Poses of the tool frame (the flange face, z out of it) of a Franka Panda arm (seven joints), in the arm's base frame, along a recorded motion.
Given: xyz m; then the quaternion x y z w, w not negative.
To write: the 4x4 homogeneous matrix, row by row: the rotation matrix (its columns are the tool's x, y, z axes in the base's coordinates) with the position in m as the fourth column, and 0 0 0 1 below. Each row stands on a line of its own. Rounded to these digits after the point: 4 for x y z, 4 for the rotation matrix.
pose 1, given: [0.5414 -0.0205 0.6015 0.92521 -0.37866 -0.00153 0.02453]
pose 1, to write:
0.7132 -0.7006 -0.0214 0.5414
-0.7008 -0.7120 -0.0442 -0.0205
0.0157 0.0465 -0.9988 0.6015
0 0 0 1

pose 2, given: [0.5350 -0.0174 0.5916 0.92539 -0.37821 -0.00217 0.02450]
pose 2, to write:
0.7139 -0.6999 -0.0225 0.5350
-0.7001 -0.7127 -0.0437 -0.0174
0.0145 0.0470 -0.9988 0.5916
0 0 0 1

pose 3, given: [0.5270 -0.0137 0.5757 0.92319 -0.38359 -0.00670 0.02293]
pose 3, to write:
0.7056 -0.7080 -0.0300 0.5270
-0.7086 -0.7047 -0.0372 -0.0137
0.0052 0.0475 -0.9989 0.5757
0 0 0 1

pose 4, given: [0.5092 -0.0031 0.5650 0.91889 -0.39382 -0.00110 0.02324]
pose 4, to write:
0.6898 -0.7237 -0.0203 0.5092
-0.7238 -0.6887 -0.0418 -0.0031
0.0163 0.0436 -0.9989 0.5650
0 0 0 1

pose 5, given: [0.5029 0.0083 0.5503 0.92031 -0.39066 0.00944 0.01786]
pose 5, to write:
0.6946 -0.7194 0.0034 0.5029
-0.7187 -0.6941 -0.0402 0.0083
0.0313 0.0255 -0.9992 0.5503
0 0 0 1

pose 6, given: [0.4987 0.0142 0.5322 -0.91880 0.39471 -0.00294 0.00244]
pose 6, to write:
0.6884 -0.7253 0.0073 0.4987
-0.7253 -0.6884 0.0022 0.0142
0.0035 -0.0068 -1.0000 0.5322
0 0 0 1

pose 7, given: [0.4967 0.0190 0.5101 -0.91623 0.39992 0.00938 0.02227]
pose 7, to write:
0.6800 -0.7333 0.0006 0.4967
-0.7324 -0.6791 0.0483 0.0190
-0.0350 -0.0333 -0.9988 0.5101
0 0 0 1

